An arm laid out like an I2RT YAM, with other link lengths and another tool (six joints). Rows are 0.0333 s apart.
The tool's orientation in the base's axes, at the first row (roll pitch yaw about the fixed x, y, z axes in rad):
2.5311, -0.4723, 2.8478
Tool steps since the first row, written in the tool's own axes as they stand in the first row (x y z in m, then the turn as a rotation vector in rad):
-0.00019, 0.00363, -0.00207, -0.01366, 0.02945, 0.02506
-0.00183, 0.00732, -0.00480, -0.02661, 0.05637, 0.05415
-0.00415, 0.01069, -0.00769, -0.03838, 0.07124, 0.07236
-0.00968, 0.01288, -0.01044, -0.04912, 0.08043, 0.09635
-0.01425, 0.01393, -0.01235, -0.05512, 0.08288, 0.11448
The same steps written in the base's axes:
0.00232, 0.00116, 0.00328, 0.02120, 0.03381, -0.00947
0.00604, 0.00156, 0.00641, 0.03980, 0.06865, -0.02284
0.01021, 0.00146, 0.00918, 0.05360, 0.08811, -0.03389
0.01651, -0.00022, 0.00979, 0.06265, 0.10760, -0.05159
0.02128, -0.00191, 0.00964, 0.06550, 0.11970, -0.06630

